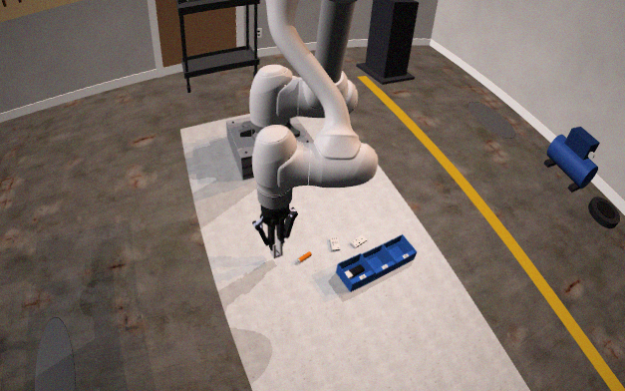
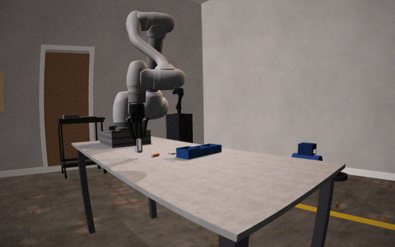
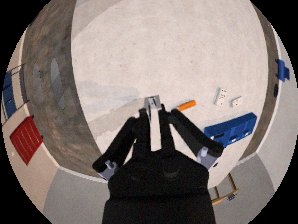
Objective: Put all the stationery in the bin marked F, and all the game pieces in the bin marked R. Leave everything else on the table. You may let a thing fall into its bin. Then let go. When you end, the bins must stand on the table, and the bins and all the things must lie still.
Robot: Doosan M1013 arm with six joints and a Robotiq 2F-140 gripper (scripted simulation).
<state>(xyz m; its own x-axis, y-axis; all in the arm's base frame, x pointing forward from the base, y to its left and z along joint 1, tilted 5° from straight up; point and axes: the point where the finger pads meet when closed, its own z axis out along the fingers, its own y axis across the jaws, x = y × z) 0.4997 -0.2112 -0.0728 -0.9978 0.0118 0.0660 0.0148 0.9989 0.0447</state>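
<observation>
Now: hand 160 mm short of the black piece, 170 mm to the right of it and 50 mm above it. Also, from my hand: orange cylinder (40 mm ahead, 80 mm to the left, 50 mm below); then grey-white piece (30 mm below); then white domino tile (60 mm ahead, 260 mm to the left, 60 mm below).
</observation>
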